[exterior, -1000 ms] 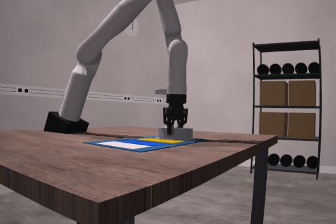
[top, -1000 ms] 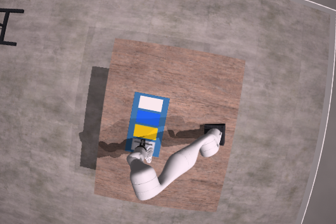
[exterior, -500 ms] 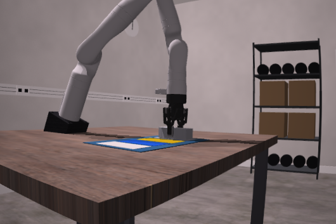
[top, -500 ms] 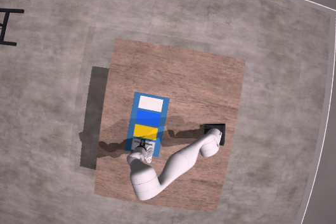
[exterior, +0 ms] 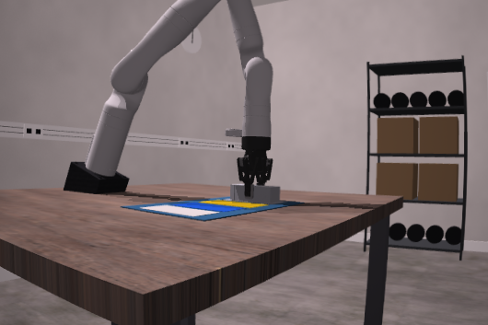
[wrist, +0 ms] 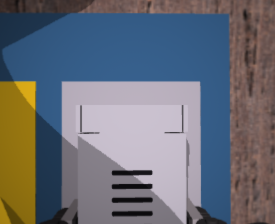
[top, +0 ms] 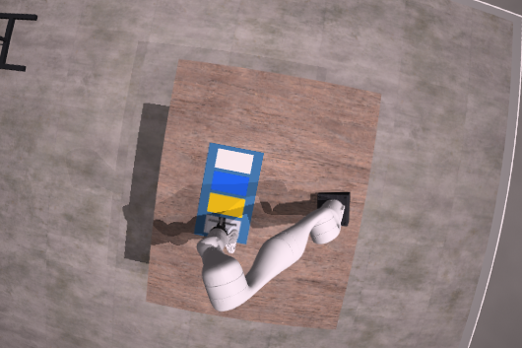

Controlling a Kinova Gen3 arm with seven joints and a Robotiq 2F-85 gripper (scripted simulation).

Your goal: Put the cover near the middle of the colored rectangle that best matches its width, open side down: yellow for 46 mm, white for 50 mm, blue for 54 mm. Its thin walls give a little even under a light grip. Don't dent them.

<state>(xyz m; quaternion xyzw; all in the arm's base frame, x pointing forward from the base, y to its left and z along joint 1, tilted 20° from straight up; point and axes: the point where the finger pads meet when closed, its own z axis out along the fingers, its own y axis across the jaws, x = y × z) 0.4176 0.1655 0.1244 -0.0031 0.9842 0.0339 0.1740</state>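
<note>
Now: the cover 1 cm below my hand. From my hand the other things lie so: dark blue mat: 14 cm to the right, 5 cm ahead, 2 cm below; yellow rectangle: 10 cm to the right, 2 cm below; blue rectangle: 19 cm to the right, 2 cm below.
</note>
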